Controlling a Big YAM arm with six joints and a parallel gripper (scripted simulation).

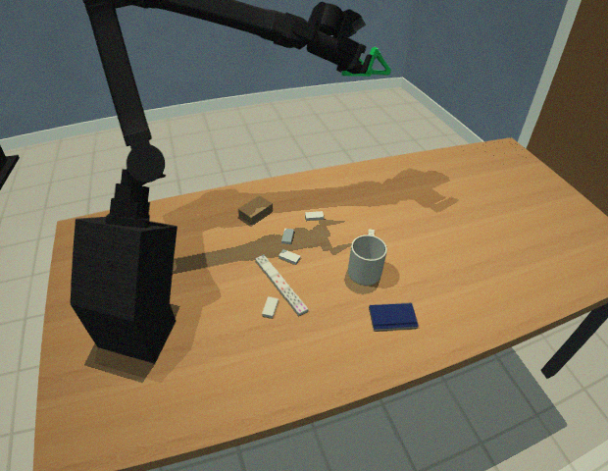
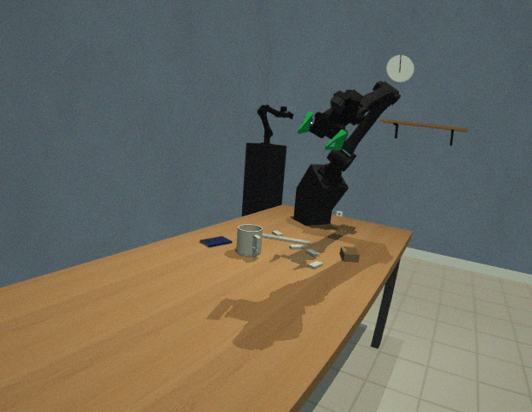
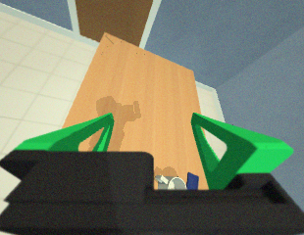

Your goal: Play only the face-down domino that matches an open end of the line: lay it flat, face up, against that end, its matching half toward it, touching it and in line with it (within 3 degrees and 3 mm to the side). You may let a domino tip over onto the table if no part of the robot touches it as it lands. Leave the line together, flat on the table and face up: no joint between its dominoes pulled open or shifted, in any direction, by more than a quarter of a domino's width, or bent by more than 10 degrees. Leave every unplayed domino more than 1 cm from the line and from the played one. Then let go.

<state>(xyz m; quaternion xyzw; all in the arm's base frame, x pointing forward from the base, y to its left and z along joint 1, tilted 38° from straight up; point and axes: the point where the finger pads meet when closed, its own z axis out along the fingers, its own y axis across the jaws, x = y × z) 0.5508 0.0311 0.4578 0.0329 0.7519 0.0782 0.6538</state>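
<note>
My hand is 450 mm above the grey tile, 160 mm past it and 40 mm to the left of it. From my hand the other things lie so: brown block (440 mm below, 340 mm behind, 10 mm to the left).
</note>
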